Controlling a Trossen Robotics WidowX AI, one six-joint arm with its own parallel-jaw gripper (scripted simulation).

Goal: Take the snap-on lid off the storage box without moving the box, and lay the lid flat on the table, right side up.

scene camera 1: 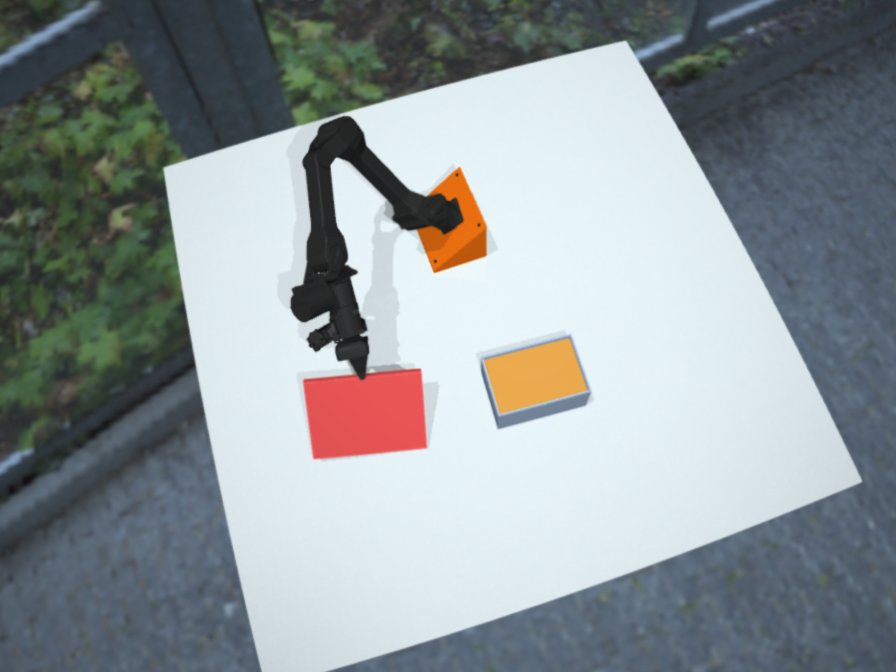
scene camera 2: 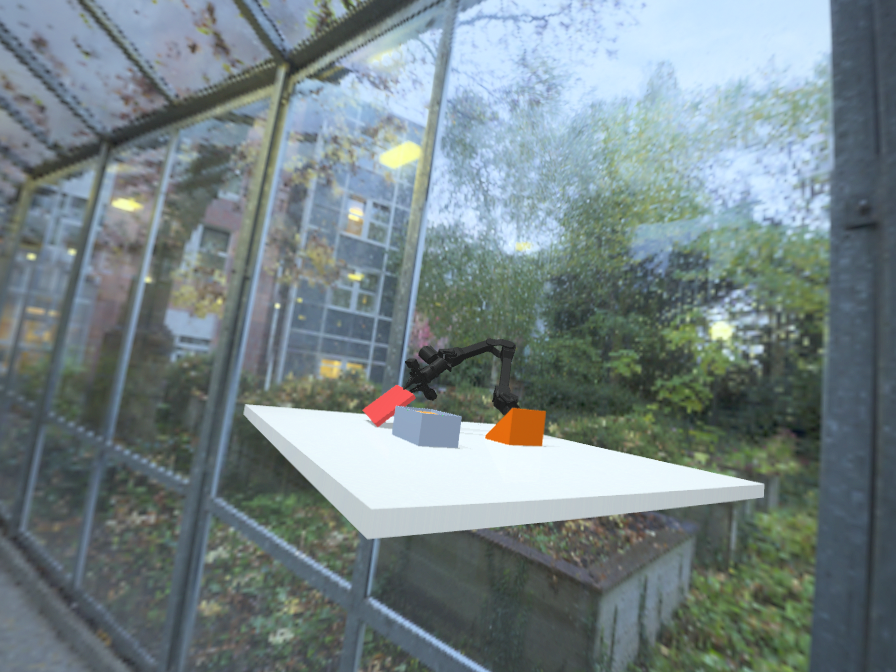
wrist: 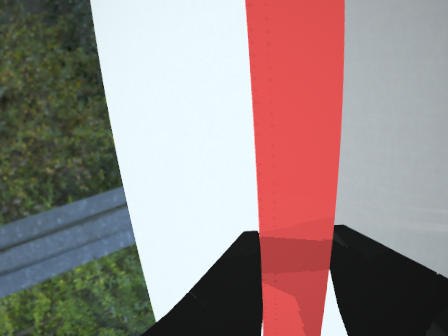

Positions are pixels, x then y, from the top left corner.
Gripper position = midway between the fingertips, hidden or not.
Labels:
My gripper [scene camera 1: 362, 377] holds a red lid [scene camera 1: 384, 412].

